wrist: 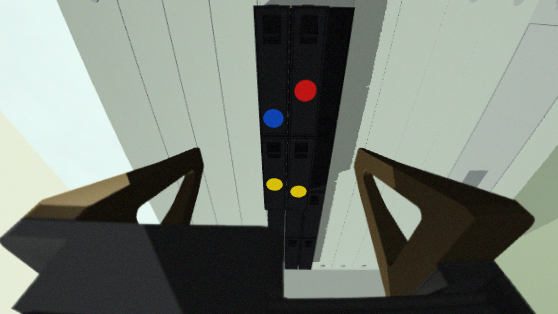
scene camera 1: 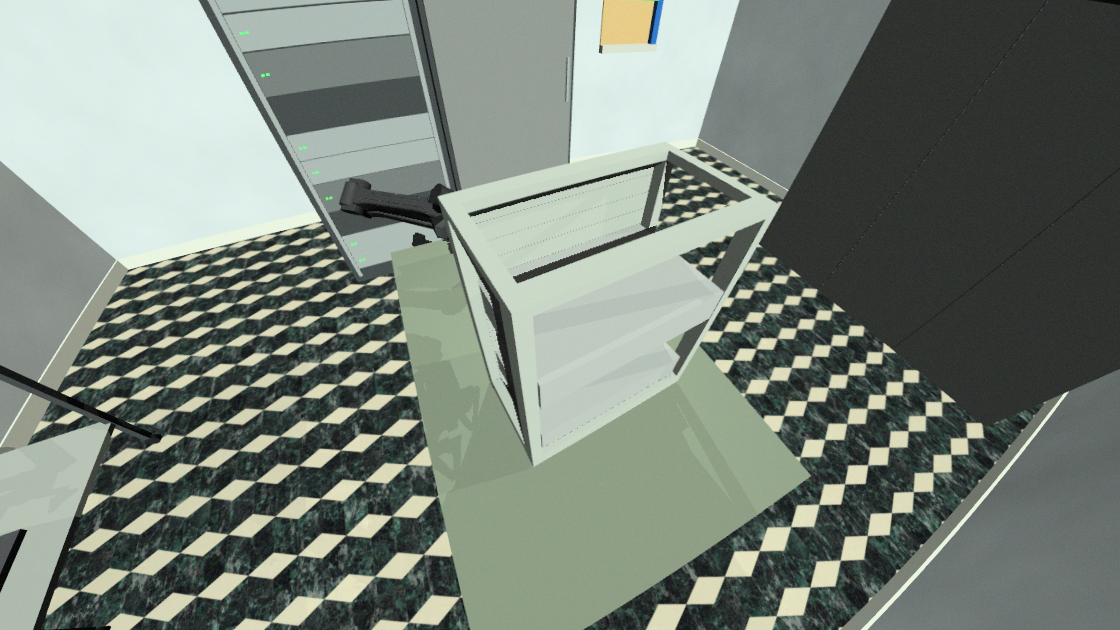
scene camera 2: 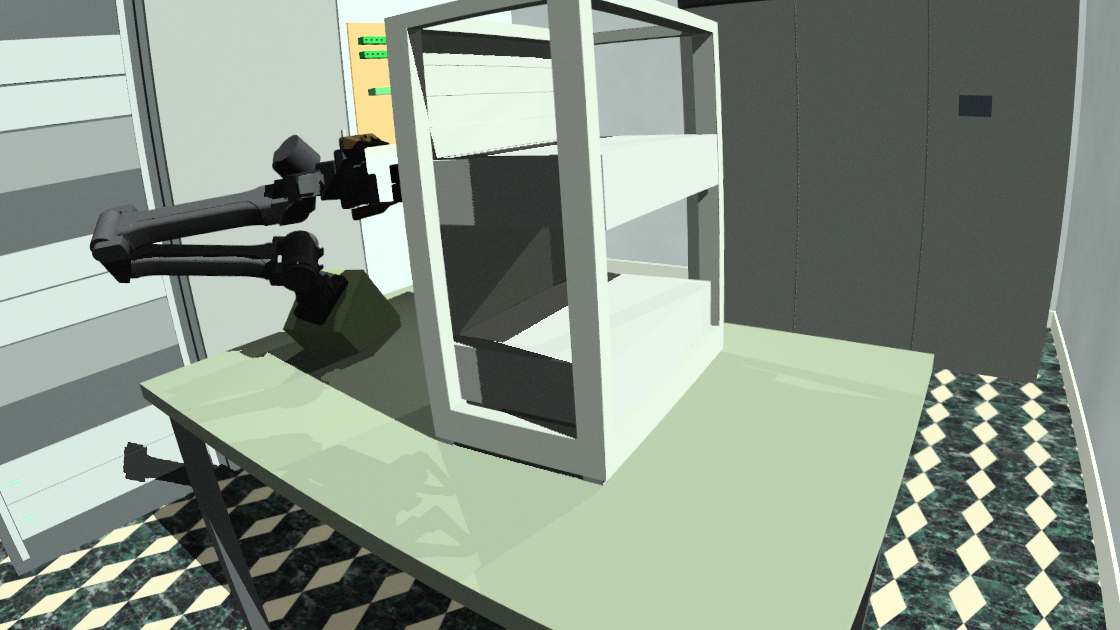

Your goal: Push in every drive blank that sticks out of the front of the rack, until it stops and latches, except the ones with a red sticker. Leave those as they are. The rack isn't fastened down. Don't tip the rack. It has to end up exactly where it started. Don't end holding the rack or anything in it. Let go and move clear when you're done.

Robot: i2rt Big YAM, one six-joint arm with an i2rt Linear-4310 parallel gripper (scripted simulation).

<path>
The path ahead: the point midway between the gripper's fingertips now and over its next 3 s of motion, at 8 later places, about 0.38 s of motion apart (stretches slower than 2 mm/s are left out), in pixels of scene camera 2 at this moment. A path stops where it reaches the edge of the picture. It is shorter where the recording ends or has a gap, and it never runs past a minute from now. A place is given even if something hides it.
My gripper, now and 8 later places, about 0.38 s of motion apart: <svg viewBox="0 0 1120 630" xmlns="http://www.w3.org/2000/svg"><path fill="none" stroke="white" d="M390 173L379 178L382 179L398 180L424 180L430 179L447 175L459 179L458 178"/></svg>
</path>
